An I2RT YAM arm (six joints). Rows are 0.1 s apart.
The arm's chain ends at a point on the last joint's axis. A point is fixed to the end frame.
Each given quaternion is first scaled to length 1.
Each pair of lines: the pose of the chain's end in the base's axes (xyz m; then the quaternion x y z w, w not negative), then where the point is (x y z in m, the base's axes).
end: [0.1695, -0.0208, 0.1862, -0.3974, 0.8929, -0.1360, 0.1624]
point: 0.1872 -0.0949 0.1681
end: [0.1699, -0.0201, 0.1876, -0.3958, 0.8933, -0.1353, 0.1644]
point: 0.1875 -0.0942 0.1693
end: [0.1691, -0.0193, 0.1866, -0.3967, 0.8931, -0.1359, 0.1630]
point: 0.1867 -0.0934 0.1684
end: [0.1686, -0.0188, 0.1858, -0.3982, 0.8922, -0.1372, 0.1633]
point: 0.1865 -0.0929 0.1678
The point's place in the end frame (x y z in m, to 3 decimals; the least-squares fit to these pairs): 0.048 -0.053 0.032
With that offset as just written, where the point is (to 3 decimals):
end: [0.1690, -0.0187, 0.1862, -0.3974, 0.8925, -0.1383, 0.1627]
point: 0.187 -0.093 0.168
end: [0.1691, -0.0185, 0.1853, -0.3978, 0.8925, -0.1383, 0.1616]
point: 0.187 -0.093 0.168
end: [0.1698, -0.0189, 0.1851, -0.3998, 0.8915, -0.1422, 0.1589]
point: 0.188 -0.093 0.168
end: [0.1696, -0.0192, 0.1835, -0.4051, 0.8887, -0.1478, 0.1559]
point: 0.188 -0.094 0.168
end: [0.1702, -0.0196, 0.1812, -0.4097, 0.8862, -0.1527, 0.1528]
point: 0.189 -0.094 0.166
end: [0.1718, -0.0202, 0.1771, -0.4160, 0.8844, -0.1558, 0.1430]
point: 0.191 -0.095 0.163
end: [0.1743, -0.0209, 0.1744, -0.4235, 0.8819, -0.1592, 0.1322]
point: 0.194 -0.095 0.161
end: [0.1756, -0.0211, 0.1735, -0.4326, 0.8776, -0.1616, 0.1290]
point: 0.197 -0.095 0.161
